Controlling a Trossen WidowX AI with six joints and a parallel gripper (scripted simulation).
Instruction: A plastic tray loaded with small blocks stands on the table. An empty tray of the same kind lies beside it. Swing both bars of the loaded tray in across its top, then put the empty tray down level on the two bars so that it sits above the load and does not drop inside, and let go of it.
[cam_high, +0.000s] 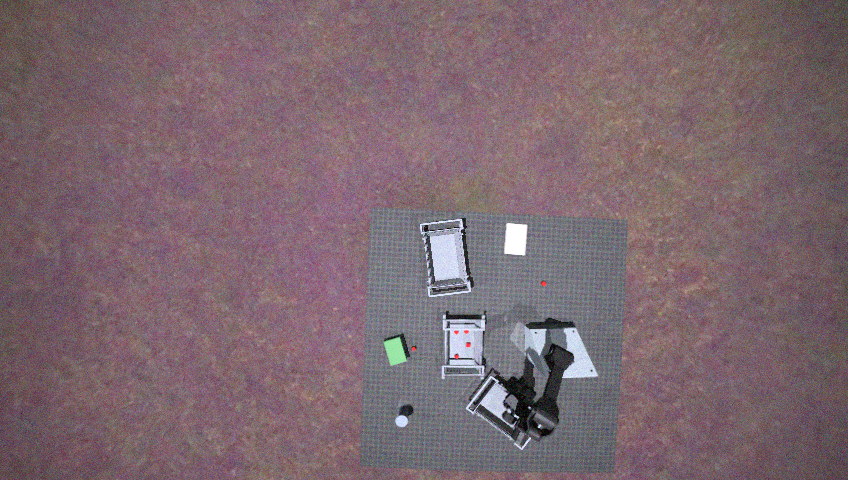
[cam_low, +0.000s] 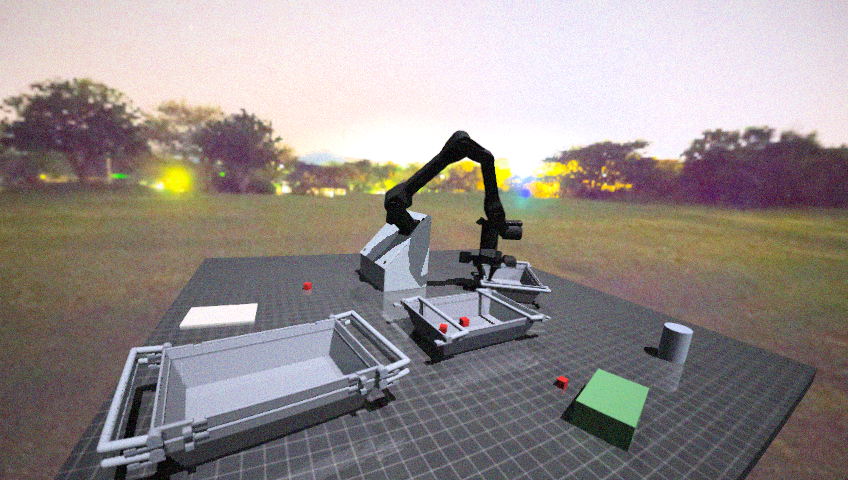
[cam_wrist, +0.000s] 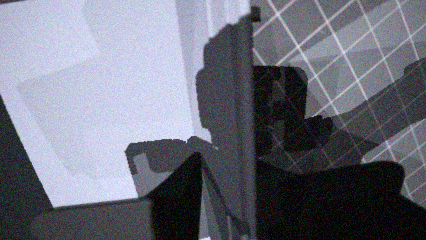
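Right now my gripper tip is 6 cm to the right of the grey tray, 5 cm short of it and 3 cm below it. Round my gripper tip: grey cylinder (55 cm ahead, 6 cm to the left, 2 cm above); white slab (77 cm to the right, 6 cm behind, 1 cm below); green block (56 cm ahead, 26 cm to the right, 1 cm above).
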